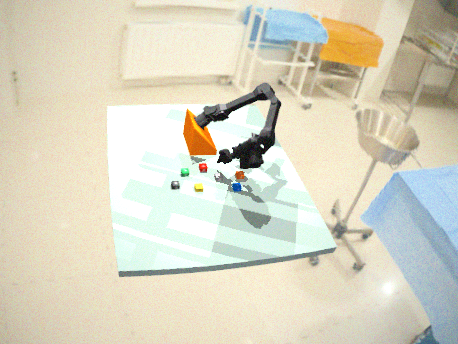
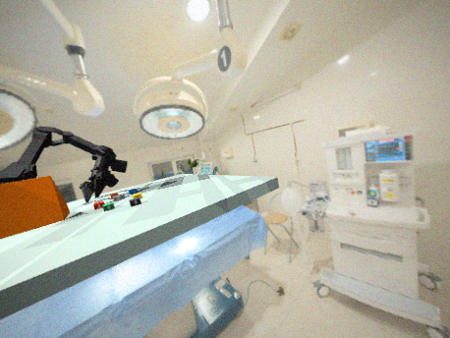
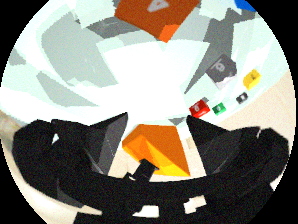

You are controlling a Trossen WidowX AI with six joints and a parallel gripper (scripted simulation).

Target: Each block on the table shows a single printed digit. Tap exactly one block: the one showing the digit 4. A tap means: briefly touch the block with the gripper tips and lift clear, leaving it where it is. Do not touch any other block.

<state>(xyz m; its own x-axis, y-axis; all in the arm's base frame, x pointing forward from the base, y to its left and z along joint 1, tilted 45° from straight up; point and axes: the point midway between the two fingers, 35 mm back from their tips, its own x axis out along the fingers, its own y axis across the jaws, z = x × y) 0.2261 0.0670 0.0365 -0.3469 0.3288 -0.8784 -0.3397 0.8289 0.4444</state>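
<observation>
Now: gripper tip 9 cm short of the orange block, 5 cm to the right of it and 1 cm above it. Also, from my gripper tip: light grey block: 8 cm ahead, 6 cm to the right, 1 cm below; blue block: 16 cm ahead, 1 cm below; red block: 10 cm to the right, 1 cm below, 1 cm ahead.
</observation>
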